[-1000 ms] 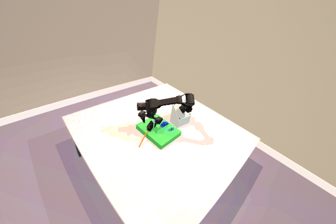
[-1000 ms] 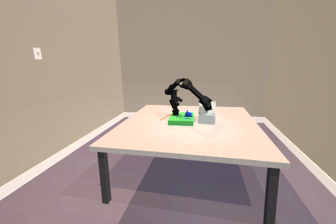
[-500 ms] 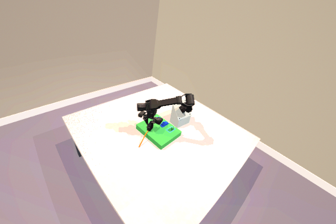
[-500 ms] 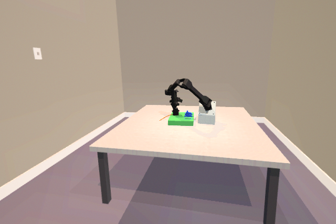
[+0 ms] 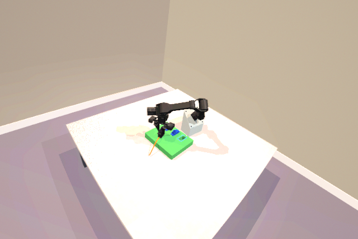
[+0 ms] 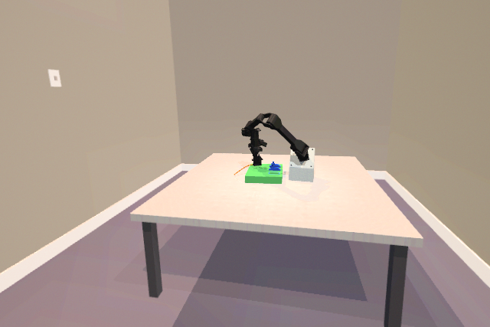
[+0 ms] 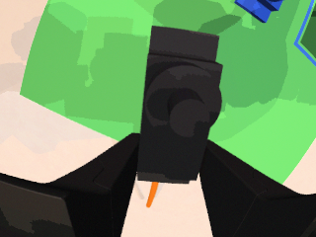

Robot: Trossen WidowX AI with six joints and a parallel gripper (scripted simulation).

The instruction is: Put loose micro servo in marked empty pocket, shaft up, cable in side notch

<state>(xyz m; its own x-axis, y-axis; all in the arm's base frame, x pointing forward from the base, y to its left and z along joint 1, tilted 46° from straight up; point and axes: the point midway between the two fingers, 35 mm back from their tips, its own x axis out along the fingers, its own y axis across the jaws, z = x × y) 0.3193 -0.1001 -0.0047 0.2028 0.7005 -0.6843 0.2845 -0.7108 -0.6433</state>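
Right now my gripper tip is 30 mm past the green deck, 30 mm to the right of it and 90 mm above it.
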